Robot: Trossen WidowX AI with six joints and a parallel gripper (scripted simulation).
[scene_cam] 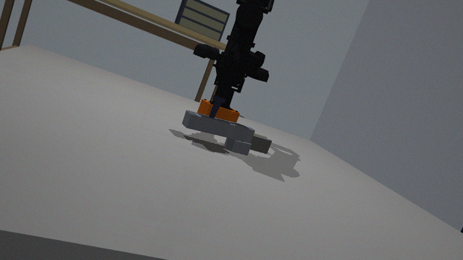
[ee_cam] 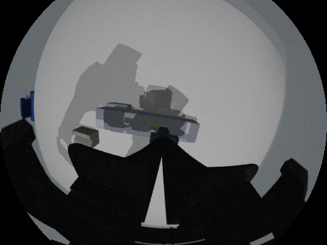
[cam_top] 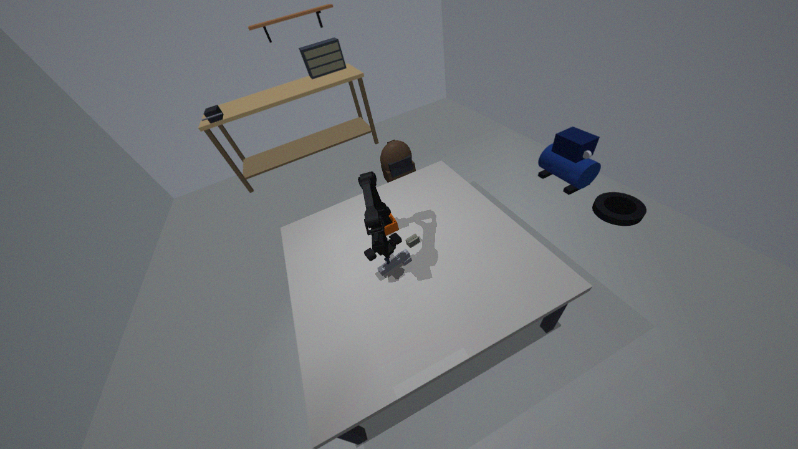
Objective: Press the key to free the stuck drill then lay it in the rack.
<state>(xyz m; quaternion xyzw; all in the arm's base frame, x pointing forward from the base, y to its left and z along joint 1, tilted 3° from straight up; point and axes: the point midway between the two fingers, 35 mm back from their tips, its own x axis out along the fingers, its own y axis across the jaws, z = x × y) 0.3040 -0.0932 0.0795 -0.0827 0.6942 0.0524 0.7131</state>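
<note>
My gripper tip is 3 cm above the dark key. Also, from my gripper tip: drill 2 cm behind, 5 cm to the left, 7 cm below; then grey-olive block 12 cm behind, 18 cm to the left, 10 cm below; then grey drill fixture 1 cm behind, 3 cm to the left, 8 cm below.
</note>
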